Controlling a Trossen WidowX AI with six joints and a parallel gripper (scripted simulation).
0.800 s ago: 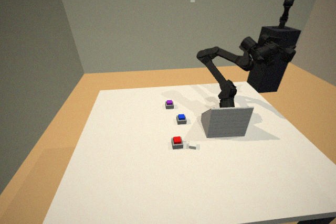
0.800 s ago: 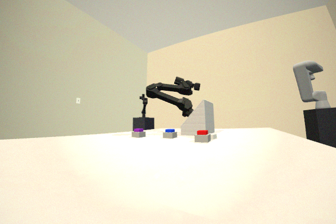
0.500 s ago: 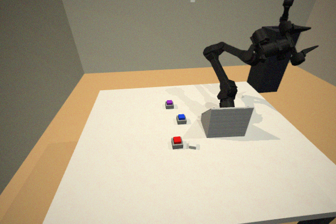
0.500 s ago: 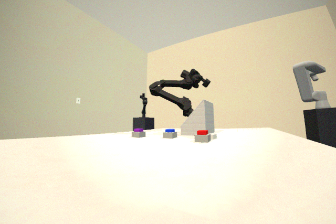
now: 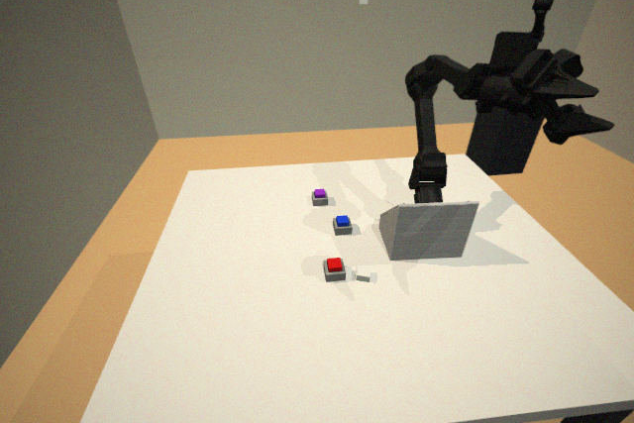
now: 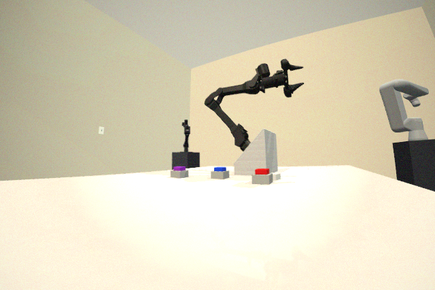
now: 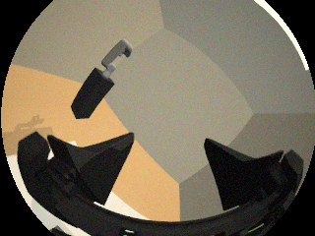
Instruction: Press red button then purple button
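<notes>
Right now my gripper tip is 36 cm short of the red button, 15 cm to the left of it and 42 cm above it. Round my gripper tip: purple button 35 cm ahead, 45 cm to the right, 42 cm below; then blue button 31 cm ahead, 31 cm to the right, 42 cm below; then grey block 29 cm ahead, 13 cm to the right, 45 cm below.
</notes>
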